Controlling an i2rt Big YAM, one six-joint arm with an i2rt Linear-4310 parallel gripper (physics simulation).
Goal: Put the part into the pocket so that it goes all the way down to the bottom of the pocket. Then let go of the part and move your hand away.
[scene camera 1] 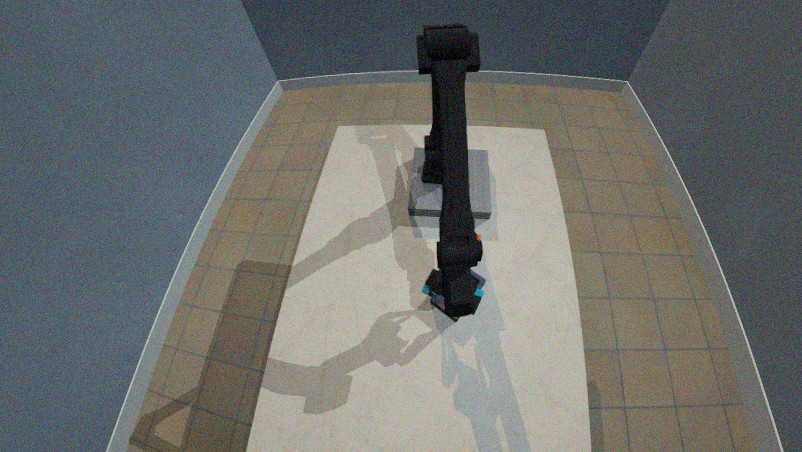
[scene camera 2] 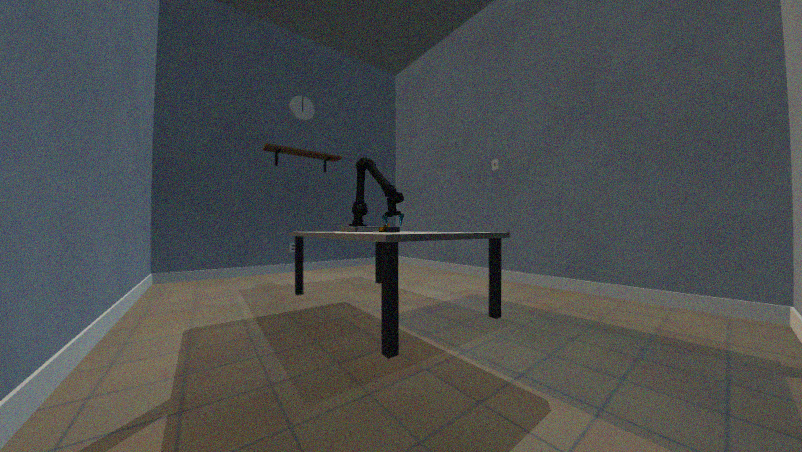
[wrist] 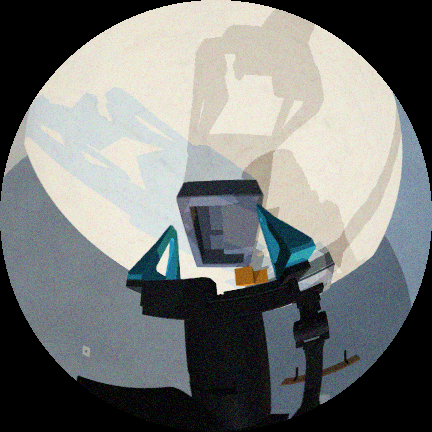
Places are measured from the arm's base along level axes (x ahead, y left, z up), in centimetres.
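Where they show: gripper, between the fingertips: [scene camera 2: 394,226] [wrist: 213,218]; arm's base, origin of its link: [scene camera 1: 440,174] [scene camera 2: 357,226] [wrist: 305,291].
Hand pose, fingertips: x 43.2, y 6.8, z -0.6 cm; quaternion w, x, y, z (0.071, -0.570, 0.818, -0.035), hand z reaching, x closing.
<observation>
Each offset is from my fingertips to the top centre of the thing. Level surfaces: height alone.
The part is an orange block {dz +2.6, dx -17.5, dy +2.7 cm} [scene camera 1: 478,236] [scene camera 2: 383,227] [wrist: 244,276]. It lies on the table beside the pocket block, mostly hidden by the arm in scene camera 1 and partly by the gripper body in the wrist view. The pocket is a rectangular recess in a grey-purple block {dz -0.4, dx -4.1, dy +1.6 cm} [scene camera 1: 439,302] [scene camera 2: 392,229] [wrist: 220,200]; no part shows inside it. My gripper [scene camera 1: 452,291] [scene camera 2: 393,218] [wrist: 213,218] is open, with teal fingers pointing down. It hangs low over the pocket block, with one finger towards each side of it. Nothing is held. The exact height above the block is unclear.
The pale table top {dz -4.0 cm} [scene camera 1: 527,185] carries the grey base plate [scene camera 1: 479,168] of the arm, behind the orange part. The black arm reaches over both and hides much of them in scene camera 1. A wall shelf [scene camera 2: 303,151] [wrist: 322,371] is far behind.
</observation>
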